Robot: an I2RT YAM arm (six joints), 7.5 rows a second.
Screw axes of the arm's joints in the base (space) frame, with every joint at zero. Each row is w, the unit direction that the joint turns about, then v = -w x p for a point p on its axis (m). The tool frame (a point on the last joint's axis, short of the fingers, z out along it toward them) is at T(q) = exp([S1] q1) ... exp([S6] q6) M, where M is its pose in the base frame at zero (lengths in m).
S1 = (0, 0, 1, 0, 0, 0)
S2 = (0, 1, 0, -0.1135, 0, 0.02)
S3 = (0, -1, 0, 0.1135, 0, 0.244)
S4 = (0, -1, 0, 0.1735, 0, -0.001)
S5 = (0, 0, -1, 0, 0.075, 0)
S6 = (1, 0, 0, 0, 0.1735, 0)
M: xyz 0.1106 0 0.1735 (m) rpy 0 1.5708 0 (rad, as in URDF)
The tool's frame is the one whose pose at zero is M.
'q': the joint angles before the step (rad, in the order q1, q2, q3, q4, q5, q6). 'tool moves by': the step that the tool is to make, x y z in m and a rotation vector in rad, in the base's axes. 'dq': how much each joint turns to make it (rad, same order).
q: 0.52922, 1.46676, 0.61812, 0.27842, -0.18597, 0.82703
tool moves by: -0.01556, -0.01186, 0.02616, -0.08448, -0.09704, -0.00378
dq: 0.00001, -0.15334, -0.00909, -0.11866, 0.06776, -0.10261
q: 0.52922, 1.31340, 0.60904, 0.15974, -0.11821, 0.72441
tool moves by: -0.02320, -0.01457, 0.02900, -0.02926, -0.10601, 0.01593
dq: 0.00003, -0.18988, -0.01996, -0.10128, 0.02461, -0.07692
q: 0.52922, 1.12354, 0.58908, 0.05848, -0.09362, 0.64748
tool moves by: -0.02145, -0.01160, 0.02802, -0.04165, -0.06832, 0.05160
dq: 0.00154, -0.15354, 0.03041, -0.15464, -0.01346, -0.08582
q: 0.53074, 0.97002, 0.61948, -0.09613, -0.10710, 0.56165
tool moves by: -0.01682, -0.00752, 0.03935, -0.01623, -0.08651, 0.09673
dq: -0.00151, -0.09986, 0.09812, -0.14457, -0.06620, -0.09366
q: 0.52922, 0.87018, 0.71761, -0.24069, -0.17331, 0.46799
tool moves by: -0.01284, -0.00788, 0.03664, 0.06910, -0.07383, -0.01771
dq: 0.00002, -0.06483, 0.08599, -0.04760, 0.00920, 0.02740
